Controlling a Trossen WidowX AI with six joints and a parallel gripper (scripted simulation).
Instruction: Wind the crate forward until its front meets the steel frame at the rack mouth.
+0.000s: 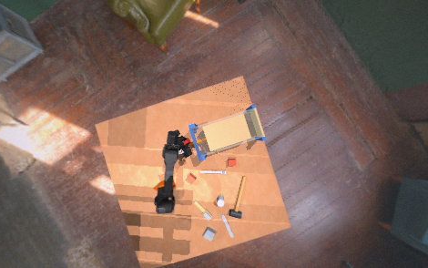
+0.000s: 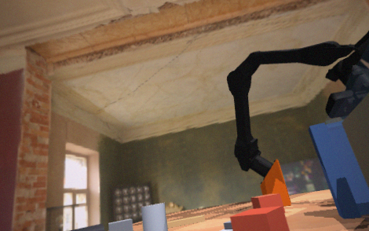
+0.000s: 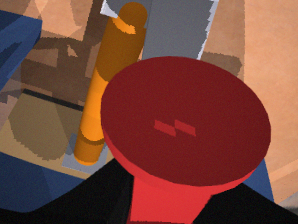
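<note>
The winch handle is 50 mm behind my gripper tip, 20 mm to the right of it and 30 mm below it. From my gripper tip the other things lie so: grey hand winch (130 mm behind, 40 mm to the right, 100 mm below); then red knob (20 mm behind, 10 mm to the right); then clear-panelled guard cubby (290 mm ahead, 10 mm to the right, 20 mm below).
</note>
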